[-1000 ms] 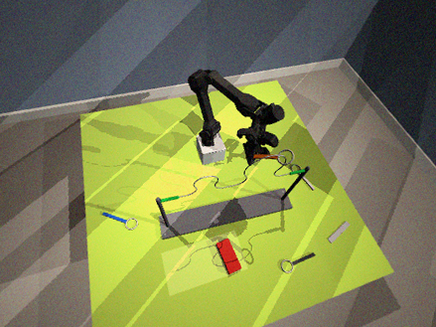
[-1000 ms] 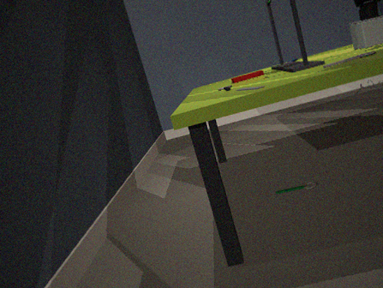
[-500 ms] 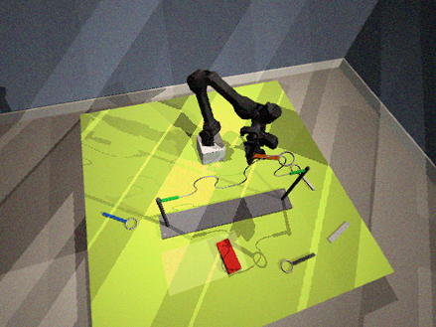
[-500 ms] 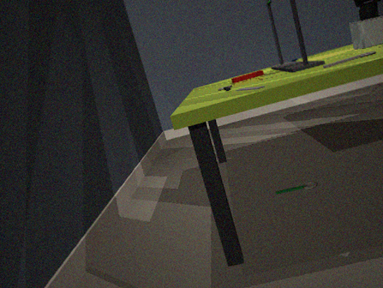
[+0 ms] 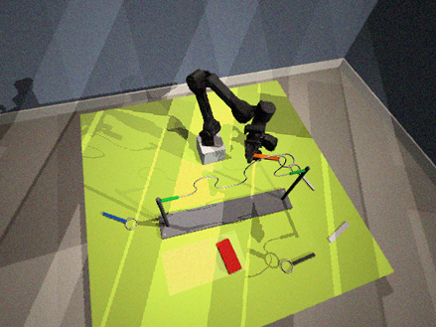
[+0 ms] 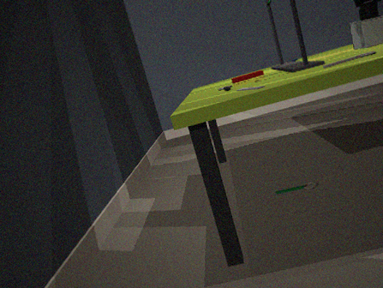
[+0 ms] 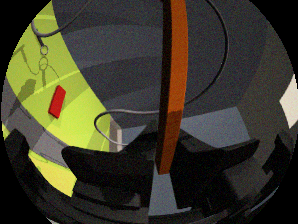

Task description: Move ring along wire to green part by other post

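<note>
My gripper tip is now 9 cm to the right of the orange-handled ring and 2 cm below it. From my gripper tip the other things lie so: blue-handled ring (4 cm ahead, 53 cm to the right, 42 cm below); then red block (24 cm ahead, 6 cm to the right, 41 cm below); then dark-handled ring (30 cm ahead, 24 cm to the left, 42 cm below).
</note>
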